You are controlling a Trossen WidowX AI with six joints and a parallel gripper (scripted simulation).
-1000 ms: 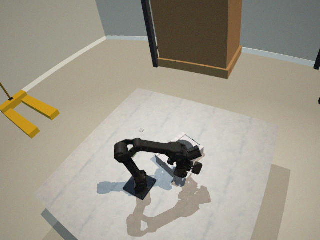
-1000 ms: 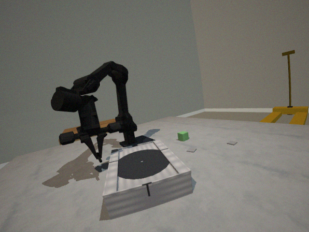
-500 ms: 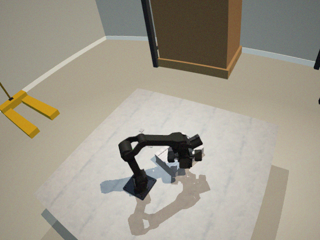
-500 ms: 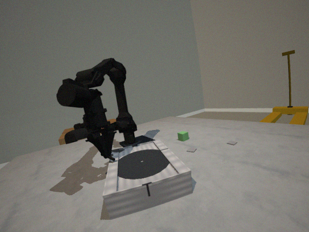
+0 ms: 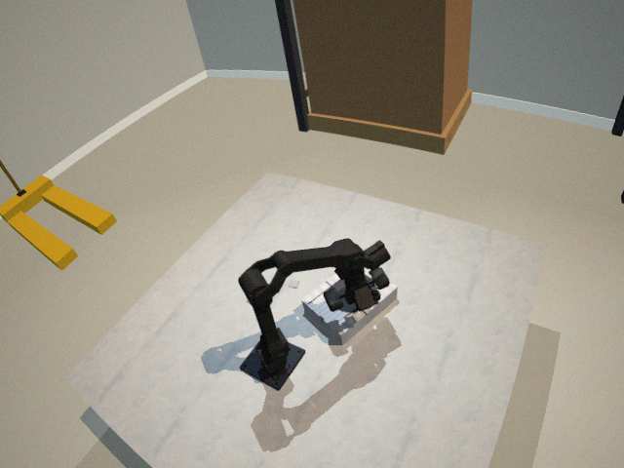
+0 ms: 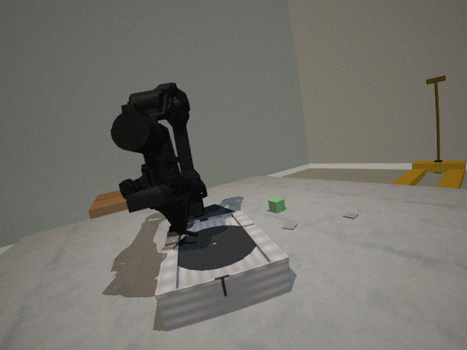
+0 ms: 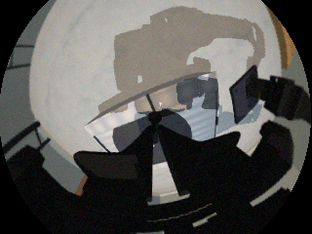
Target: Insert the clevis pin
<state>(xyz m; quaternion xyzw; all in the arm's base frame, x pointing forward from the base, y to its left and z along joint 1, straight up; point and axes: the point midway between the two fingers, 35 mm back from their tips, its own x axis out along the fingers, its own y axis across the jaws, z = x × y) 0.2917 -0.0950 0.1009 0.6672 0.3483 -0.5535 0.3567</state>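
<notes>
My gripper tip is now 50 mm to the right of the wide dark disc, 40 mm short of it and 20 mm above it. Round my gripper tip: clevis pin: right at my gripper tip; small green cube: 320 mm to the left, 140 mm behind, 60 mm below; rimmed steel tray: 50 mm to the left, 30 mm below, 20 mm ahead.
</notes>
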